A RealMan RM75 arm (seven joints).
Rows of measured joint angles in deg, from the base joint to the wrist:
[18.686 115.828 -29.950 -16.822 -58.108 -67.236 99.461]
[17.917 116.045 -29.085 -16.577 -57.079 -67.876 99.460]
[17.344 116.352 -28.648 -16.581 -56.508 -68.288 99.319]
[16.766 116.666 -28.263 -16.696 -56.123 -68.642 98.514]
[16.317 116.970 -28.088 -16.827 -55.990 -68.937 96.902]
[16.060 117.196 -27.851 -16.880 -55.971 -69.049 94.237]
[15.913 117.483 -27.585 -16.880 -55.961 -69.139 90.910]
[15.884 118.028 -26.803 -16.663 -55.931 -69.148 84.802]
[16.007 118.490 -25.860 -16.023 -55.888 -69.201 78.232]
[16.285 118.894 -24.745 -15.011 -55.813 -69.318 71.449]
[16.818 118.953 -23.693 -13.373 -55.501 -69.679 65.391]
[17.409 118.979 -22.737 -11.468 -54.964 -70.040 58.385]
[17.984 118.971 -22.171 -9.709 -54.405 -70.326 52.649]
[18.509 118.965 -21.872 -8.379 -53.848 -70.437 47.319]
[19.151 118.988 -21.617 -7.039 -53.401 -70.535 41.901]
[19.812 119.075 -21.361 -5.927 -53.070 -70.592 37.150]
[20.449 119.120 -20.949 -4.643 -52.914 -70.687 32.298]
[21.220 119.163 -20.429 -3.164 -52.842 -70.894 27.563]
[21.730 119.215 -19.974 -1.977 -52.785 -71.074 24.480]
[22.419 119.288 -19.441 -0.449 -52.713 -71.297 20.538]
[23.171 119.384 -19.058 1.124 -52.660 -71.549 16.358]
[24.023 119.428 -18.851 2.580 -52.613 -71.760 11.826]
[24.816 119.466 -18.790 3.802 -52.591 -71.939 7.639]
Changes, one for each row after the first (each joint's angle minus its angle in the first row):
[-0.769 0.217 0.865 0.245 1.029 -0.640 -0.001]
[-1.342 0.524 1.302 0.241 1.600 -1.052 -0.142]
[-1.920 0.838 1.687 0.126 1.985 -1.406 -0.947]
[-2.369 1.142 1.862 -0.005 2.118 -1.701 -2.559]
[-2.626 1.368 2.099 -0.058 2.137 -1.813 -5.224]
[-2.773 1.655 2.365 -0.058 2.147 -1.903 -8.551]
[-2.802 2.200 3.147 0.159 2.177 -1.912 -14.659]
[-2.679 2.662 4.090 0.799 2.220 -1.965 -21.229]
[-2.401 3.066 5.205 1.811 2.295 -2.082 -28.012]
[-1.868 3.125 6.257 3.449 2.607 -2.443 -34.070]
[-1.277 3.151 7.213 5.354 3.144 -2.804 -41.076]
[-0.702 3.143 7.779 7.113 3.703 -3.090 -46.812]
[-0.177 3.137 8.078 8.443 4.260 -3.201 -52.142]
[0.465 3.160 8.333 9.783 4.707 -3.299 -57.560]
[1.126 3.247 8.589 10.895 5.038 -3.356 -62.311]
[1.763 3.292 9.001 12.179 5.194 -3.451 -67.163]
[2.534 3.335 9.521 13.658 5.266 -3.658 -71.898]
[3.044 3.387 9.976 14.845 5.323 -3.838 -74.981]
[3.733 3.460 10.509 16.373 5.395 -4.061 -78.923]
[4.485 3.556 10.892 17.946 5.448 -4.313 -83.103]
[5.337 3.600 11.099 19.402 5.495 -4.524 -87.635]
[6.130 3.638 11.160 20.624 5.517 -4.703 -91.822]

